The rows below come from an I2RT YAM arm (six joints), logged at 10 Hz.
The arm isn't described. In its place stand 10 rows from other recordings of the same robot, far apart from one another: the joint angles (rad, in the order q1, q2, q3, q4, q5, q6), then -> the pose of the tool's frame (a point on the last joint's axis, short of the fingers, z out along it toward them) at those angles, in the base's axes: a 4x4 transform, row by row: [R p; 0 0 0 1], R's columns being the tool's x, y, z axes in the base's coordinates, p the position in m.
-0.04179 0.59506 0.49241 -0.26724 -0.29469 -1.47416 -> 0.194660 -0.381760 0.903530 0.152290; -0.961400 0.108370 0.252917 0.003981; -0.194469 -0.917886 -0.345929 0.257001; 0 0 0 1
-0.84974 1.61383 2.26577 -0.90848 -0.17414 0.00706 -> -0.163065 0.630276 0.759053 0.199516; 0.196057 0.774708 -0.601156 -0.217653; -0.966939 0.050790 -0.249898 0.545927; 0 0 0 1
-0.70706 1.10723 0.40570 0.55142 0.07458 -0.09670 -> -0.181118 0.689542 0.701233 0.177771; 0.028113 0.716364 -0.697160 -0.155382; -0.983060 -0.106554 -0.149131 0.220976; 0 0 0 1
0.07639 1.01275 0.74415 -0.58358 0.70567 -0.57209 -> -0.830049 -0.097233 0.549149 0.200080; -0.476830 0.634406 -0.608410 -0.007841; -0.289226 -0.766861 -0.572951 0.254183; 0 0 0 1
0.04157 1.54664 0.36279 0.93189 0.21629 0.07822 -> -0.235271 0.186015 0.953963 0.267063; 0.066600 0.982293 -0.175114 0.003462; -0.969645 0.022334 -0.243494 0.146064; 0 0 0 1
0.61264 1.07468 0.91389 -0.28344 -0.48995 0.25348 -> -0.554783 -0.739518 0.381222 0.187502; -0.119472 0.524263 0.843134 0.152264; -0.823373 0.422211 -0.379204 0.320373; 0 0 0 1
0.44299 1.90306 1.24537 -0.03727 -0.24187 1.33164 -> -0.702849 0.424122 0.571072 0.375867; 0.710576 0.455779 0.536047 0.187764; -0.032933 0.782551 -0.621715 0.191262; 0 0 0 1
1.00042 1.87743 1.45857 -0.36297 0.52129 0.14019 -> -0.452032 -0.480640 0.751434 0.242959; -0.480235 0.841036 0.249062 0.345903; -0.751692 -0.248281 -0.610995 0.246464; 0 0 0 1
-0.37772 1.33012 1.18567 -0.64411 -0.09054 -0.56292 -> -0.721996 -0.091340 0.685842 0.266383; -0.285311 0.942351 -0.174849 -0.102230; -0.630333 -0.321918 -0.706434 0.316360; 0 0 0 1
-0.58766 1.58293 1.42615 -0.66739 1.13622 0.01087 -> -0.602705 0.752710 -0.264905 0.260901; 0.407004 0.004431 -0.913416 -0.212605; -0.686363 -0.658338 -0.309027 0.333176; 0 0 0 1
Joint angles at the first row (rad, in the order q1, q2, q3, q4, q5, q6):
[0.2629 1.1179 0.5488 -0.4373 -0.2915 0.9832]
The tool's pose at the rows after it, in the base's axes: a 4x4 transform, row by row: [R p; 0 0 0 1], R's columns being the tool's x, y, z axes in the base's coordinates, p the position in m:
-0.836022 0.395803 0.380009 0.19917; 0.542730 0.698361 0.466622 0.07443; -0.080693 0.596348 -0.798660 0.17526; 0 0 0 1
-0.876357 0.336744 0.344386 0.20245; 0.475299 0.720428 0.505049 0.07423; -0.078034 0.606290 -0.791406 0.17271; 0 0 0 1
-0.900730 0.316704 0.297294 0.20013; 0.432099 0.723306 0.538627 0.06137; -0.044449 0.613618 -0.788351 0.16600; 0 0 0 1
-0.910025 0.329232 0.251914 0.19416; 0.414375 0.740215 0.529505 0.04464; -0.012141 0.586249 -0.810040 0.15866; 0 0 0 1
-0.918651 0.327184 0.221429 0.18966; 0.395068 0.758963 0.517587 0.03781; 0.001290 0.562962 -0.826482 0.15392; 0 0 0 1
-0.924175 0.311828 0.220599 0.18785; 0.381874 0.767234 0.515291 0.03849; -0.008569 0.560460 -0.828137 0.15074; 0 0 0 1
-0.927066 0.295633 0.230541 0.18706; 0.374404 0.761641 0.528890 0.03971; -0.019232 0.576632 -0.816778 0.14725; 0 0 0 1
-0.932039 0.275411 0.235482 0.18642; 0.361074 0.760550 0.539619 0.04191; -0.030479 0.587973 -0.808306 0.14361; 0 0 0 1
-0.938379 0.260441 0.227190 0.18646; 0.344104 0.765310 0.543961 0.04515; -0.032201 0.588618 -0.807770 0.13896; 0 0 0 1
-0.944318 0.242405 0.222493 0.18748; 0.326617 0.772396 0.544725 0.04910; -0.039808 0.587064 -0.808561 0.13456; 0 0 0 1
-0.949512 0.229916 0.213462 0.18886; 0.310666 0.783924 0.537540 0.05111; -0.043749 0.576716 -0.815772 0.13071; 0 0 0 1
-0.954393 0.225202 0.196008 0.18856; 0.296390 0.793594 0.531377 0.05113; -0.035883 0.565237 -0.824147 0.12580; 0 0 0 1
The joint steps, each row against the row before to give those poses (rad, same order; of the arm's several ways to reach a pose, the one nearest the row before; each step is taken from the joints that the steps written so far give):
[0.0390 0.0645 0.0223 0.0386 -0.0475 -0.0338]
[-0.0143 0.0292 0.0087 -0.0012 -0.0580 -0.0803]
[-0.0686 0.0088 -0.0144 -0.0392 -0.0823 -0.0994]
[-0.0806 0.0047 -0.0126 -0.0805 -0.0324 -0.1077]
[-0.0322 0.0053 -0.0085 -0.0438 -0.0018 -0.0642]
[0.0053 -0.0011 -0.0145 0.0145 0.0042 -0.0126]
[0.0047 -0.0009 -0.0200 0.0382 -0.0127 0.0008]
[0.0106 0.0031 -0.0176 0.0366 -0.0080 -0.0016]
[0.0168 0.0164 -0.0114 0.0289 -0.0004 -0.0015]
[0.0204 0.0202 -0.0083 0.0345 0.0055 0.0000]
[0.0106 0.0234 -0.0009 0.0160 0.0102 -0.0113]
[0.0010 0.0224 -0.0044 0.0044 0.0038 -0.0181]

